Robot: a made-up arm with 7 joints.
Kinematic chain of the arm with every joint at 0, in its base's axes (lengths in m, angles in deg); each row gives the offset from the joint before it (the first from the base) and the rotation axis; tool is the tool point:
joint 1: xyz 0 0 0.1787 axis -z
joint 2: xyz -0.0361 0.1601 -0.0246 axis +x
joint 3: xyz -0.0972 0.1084 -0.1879 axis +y
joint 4: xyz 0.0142 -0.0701 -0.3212 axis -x
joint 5: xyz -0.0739 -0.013 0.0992 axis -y
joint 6: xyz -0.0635 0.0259 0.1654 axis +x
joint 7: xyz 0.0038 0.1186 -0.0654 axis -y
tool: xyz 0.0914 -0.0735 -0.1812
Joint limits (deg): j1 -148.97..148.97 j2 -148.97..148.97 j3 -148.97..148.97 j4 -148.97..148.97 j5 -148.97..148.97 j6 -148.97..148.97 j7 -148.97..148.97
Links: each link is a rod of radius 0.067 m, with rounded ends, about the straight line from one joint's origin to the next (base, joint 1, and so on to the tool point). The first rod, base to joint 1, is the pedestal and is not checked.
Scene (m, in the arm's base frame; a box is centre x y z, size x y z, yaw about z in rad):
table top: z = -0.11
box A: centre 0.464 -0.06 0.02 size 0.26 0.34 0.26 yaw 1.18
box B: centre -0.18 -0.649 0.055 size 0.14 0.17 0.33 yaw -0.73
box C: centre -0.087 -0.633 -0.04 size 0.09 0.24 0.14 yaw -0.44
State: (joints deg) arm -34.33 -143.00 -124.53 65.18 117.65 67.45 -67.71
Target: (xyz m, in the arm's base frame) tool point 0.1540 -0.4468 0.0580
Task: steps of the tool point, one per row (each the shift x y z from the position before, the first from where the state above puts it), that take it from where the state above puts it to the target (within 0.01 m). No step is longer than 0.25 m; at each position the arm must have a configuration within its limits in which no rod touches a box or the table.
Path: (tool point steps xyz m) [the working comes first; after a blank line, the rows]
Joints at the target: 21.81 -110.97 -83.23 28.54 93.34 77.80 -40.55
Straight joint move there: touches box A.

1: 0.1487 -0.1032 0.0915
2: 0.0881 -0.1561 0.1000
3: 0.0100 -0.1820 0.0987
4: -0.0497 -0.1880 -0.0819
5: -0.1133 -0.1370 -0.1077
6: -0.1470 -0.0618 -0.1223

